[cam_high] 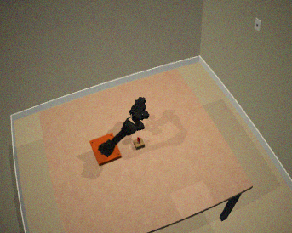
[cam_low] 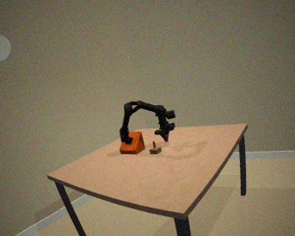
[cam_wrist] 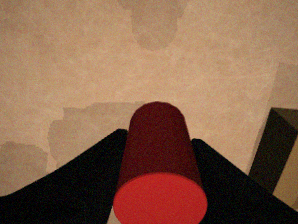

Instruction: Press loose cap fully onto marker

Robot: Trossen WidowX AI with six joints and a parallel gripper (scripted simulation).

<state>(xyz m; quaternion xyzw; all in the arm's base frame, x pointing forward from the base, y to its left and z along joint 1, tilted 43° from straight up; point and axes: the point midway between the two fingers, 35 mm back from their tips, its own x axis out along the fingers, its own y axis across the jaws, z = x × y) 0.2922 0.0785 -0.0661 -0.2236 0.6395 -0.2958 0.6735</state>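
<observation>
Right now my gripper tip is 110 mm to the left of the holder block, 40 mm past it and 40 mm above it. The rest, counted from my gripper tip: red cap (10 mm above).
</observation>
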